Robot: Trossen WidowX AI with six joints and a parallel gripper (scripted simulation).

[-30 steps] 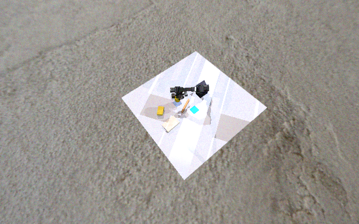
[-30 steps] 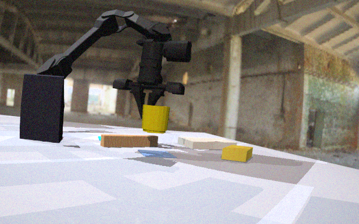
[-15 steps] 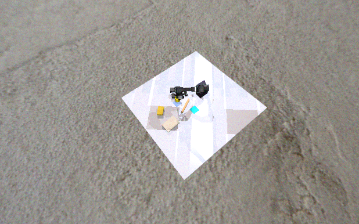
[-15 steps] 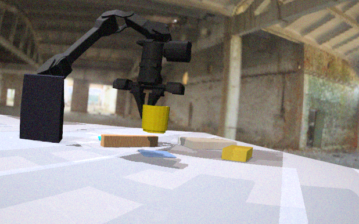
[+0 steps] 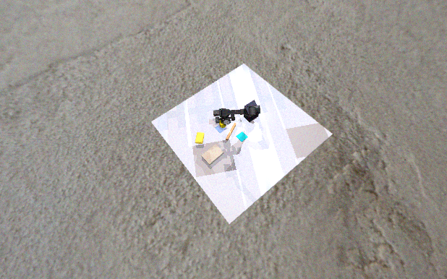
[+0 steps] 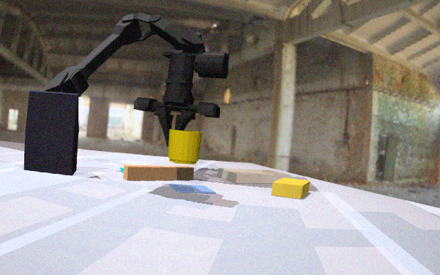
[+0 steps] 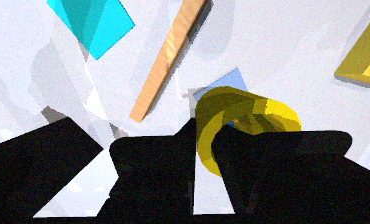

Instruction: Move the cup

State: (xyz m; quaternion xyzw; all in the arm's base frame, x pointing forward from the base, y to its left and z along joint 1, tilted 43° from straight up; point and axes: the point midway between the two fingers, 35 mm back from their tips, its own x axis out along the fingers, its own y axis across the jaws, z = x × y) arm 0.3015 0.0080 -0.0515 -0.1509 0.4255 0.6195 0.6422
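Right now my gripper tip is 9 cm past the cyan pad, 17 cm to the right of it and 9 cm above it. Round my gripper tip: blue pad: 5 cm ahead, 3 cm to the right, 9 cm below; then blue marble: 3 cm ahead, 3 cm to the right, 2 cm below; then yellow cup: 2 cm ahead, 1 cm to the right.
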